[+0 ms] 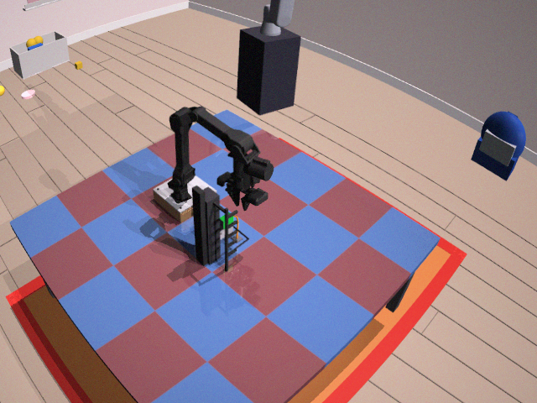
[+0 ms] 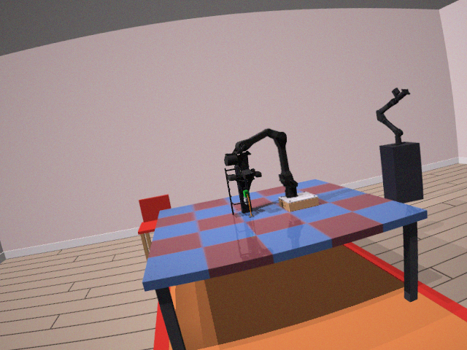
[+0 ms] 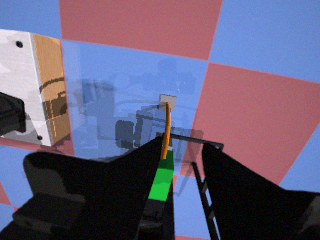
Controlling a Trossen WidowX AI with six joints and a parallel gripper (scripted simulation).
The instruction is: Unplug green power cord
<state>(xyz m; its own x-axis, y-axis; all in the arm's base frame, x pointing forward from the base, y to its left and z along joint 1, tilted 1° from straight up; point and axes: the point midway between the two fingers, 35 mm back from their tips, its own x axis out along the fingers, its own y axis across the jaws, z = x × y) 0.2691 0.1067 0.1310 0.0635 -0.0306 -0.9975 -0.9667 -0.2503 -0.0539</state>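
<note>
Right now my gripper tip is 8 cm to the left of the green plug, 2 cm above it and 1 cm short of it. Round my gripper tip: thin black rack 12 cm to the right, 10 cm ahead, 1 cm below; then black power strip 15 cm to the right, 2 cm ahead, 1 cm below.
</note>
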